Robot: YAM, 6 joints.
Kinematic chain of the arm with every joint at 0, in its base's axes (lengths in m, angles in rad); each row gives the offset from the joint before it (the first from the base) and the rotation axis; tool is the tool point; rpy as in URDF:
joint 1: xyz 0 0 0.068 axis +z
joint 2: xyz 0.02 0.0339 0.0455 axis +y
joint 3: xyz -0.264 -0.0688 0 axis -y
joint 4: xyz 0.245 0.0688 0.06 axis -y
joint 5: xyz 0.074 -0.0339 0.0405 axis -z
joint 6: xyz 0.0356 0 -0.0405 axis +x
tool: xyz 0 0 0 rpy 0 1.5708 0
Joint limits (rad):
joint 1: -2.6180..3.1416
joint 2: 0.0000..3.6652
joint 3: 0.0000..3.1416
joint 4: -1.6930..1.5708
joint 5: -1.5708..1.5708
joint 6: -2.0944..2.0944
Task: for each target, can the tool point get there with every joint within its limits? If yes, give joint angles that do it. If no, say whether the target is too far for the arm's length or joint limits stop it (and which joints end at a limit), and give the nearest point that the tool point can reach.
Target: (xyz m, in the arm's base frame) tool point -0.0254 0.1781 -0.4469
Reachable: no: joint limits stop it (at a limit: joint 2) | nearest point -0.0270 0.1894 -0.3758 | short by 0.072 m
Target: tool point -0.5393 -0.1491 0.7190
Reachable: no: too far | nearest point -0.3978 -0.1100 0.5656 | short by 0.212 m
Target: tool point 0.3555 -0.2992 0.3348
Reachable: yes | joints -0.7217 1.9556 1.4668 0.8548 -0.2906 1.1575
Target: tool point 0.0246 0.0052 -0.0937
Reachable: yes | joints -1.2257 3.1293 0.4372 0.0770 -0.7748 0.3816
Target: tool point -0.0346 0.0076 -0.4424
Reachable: no: joint limits stop it (at a limit: joint 2) | nearest point -0.0840 0.0185 -0.3418 | short by 0.113 m
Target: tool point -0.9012 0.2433 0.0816
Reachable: no: too far | nearest point -0.6231 0.1682 0.0917 | short by 0.288 m
